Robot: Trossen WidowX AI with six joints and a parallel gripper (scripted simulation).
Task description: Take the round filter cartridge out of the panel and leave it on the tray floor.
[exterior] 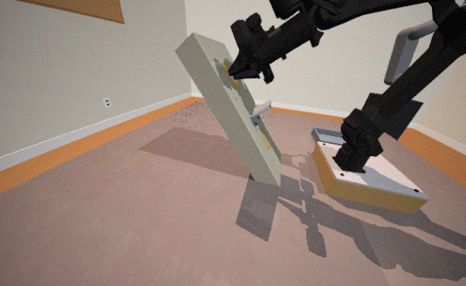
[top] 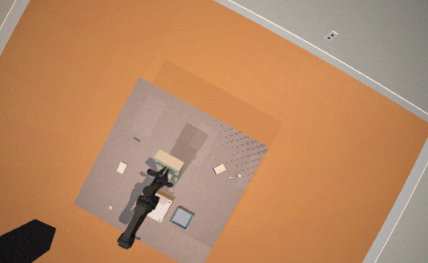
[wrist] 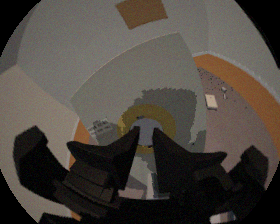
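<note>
Right now my gripper tip is 1 cm short of the round filter cartridge and 1 cm above it. Also, from my gripper tip: grey tray: 47 cm behind, 22 cm to the right, 25 cm below; pale service panel: 4 cm behind, 1 cm to the left, 8 cm below; small grey bracket: 10 cm behind, 1 cm to the left, 10 cm below.
</note>
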